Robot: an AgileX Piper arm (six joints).
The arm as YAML. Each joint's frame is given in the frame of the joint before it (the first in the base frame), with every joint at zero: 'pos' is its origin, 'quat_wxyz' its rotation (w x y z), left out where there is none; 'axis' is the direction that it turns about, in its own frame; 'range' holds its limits. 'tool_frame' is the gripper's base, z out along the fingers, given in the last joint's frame.
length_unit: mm
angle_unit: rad
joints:
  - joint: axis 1
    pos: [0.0, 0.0, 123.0]
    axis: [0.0, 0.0, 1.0]
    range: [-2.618, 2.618]
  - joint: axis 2
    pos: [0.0, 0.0, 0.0]
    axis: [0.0, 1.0, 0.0]
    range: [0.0, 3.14]
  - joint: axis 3
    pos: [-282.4, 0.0, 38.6]
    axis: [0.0, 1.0, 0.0]
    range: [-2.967, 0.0]
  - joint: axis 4
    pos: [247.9, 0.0, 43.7]
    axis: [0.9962, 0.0, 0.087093]
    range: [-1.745, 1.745]
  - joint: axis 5
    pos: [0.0, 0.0, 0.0]
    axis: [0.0, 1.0, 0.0]
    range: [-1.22, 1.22]
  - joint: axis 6
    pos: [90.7, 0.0, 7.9]
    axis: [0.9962, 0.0, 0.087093]
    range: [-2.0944, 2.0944]
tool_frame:
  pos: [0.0, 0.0, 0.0]
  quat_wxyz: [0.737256, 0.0, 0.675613, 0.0]
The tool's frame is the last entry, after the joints.
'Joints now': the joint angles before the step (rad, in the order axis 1, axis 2, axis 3, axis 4, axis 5, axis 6). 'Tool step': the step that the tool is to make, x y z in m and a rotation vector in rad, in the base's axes. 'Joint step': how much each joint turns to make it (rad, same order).
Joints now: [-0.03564 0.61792 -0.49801 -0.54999 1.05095 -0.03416]
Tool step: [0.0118 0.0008 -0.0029 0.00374 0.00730 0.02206]
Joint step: [0.00050 0.05484 -0.00104 -0.00130 -0.05088 0.00672]
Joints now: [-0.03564 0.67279 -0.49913 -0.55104 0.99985 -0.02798]
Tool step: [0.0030 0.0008 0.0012 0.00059 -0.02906 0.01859]
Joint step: [-0.00067 0.00116 -0.00012 0.00045 -0.03573 -0.00088]
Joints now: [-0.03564 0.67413 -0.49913 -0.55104 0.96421 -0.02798]
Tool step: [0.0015 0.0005 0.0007 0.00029 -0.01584 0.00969]
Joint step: [0.00076 0.00016 -0.00001 -0.00045 -0.01831 0.00088]
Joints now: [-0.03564 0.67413 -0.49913 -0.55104 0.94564 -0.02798]
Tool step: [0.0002 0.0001 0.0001 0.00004 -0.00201 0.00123]
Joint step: [0.00074 0.00007 -0.00005 -0.00039 -0.00198 0.00079]
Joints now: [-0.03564 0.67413 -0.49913 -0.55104 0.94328 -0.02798]
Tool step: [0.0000 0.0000 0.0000 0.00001 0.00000 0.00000]
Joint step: [-0.00001 0.00000 0.00000 0.00002 -0.00001 -0.00001]
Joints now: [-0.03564 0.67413 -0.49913 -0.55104 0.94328 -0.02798]
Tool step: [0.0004 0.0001 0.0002 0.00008 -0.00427 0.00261]
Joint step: [-0.00048 0.00004 -0.00003 0.00025 -0.00527 -0.00049]
